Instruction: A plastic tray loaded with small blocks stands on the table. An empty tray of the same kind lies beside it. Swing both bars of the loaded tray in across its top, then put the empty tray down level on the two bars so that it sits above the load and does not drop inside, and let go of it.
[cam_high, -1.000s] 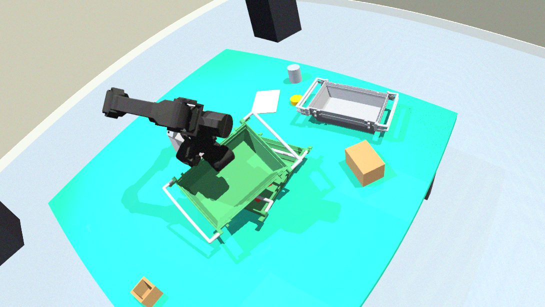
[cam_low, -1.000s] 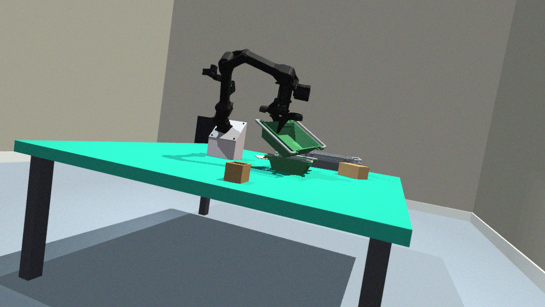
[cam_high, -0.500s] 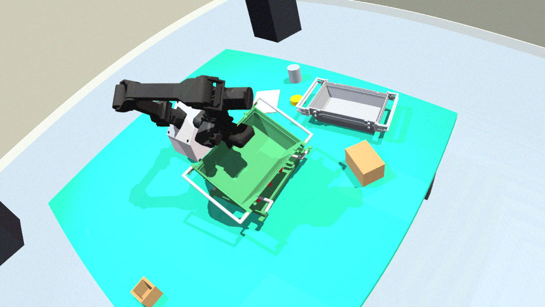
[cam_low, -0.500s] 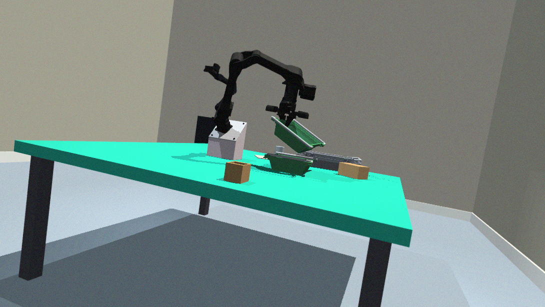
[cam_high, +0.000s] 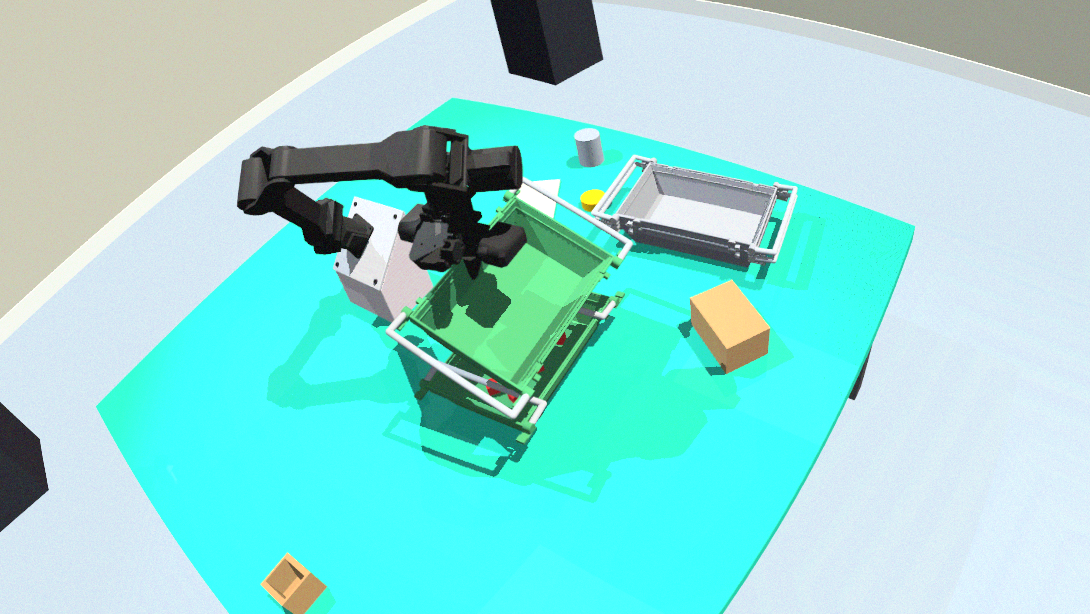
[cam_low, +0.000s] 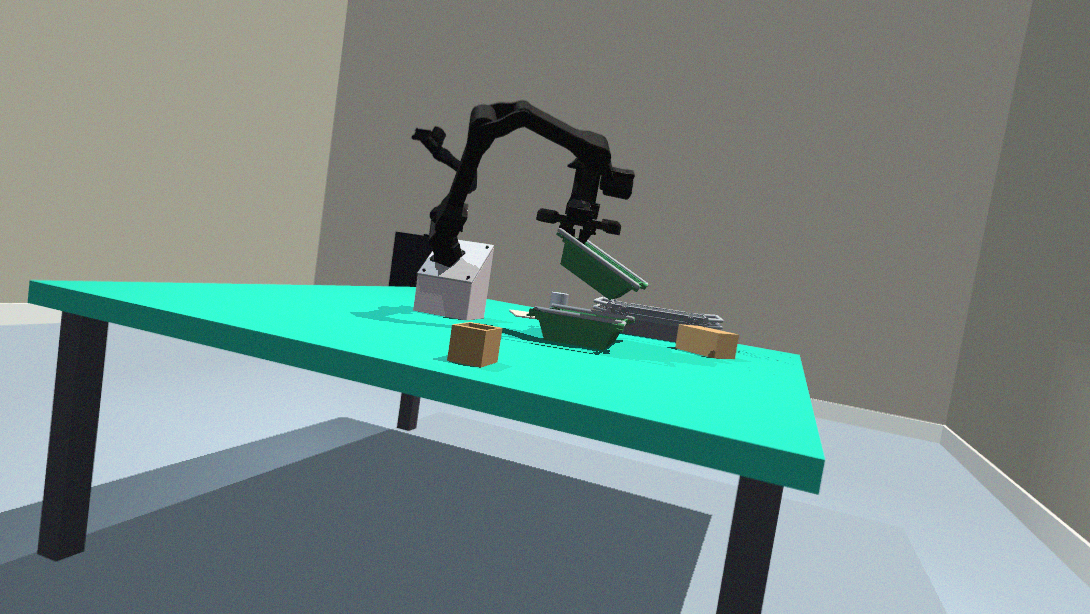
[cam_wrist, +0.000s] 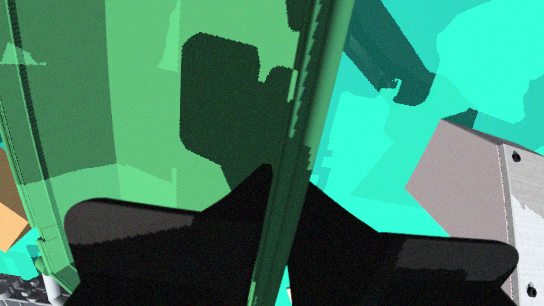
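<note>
The green tray lies 8 cm ahead of my gripper tip and 2 cm to the left of it. Round my gripper tip: grey cylinder (26 cm behind, 49 cm to the left, 14 cm below); white card (26 cm behind, 31 cm to the left, 18 cm below); yellow disc (15 cm behind, 38 cm to the left, 17 cm below).
</note>
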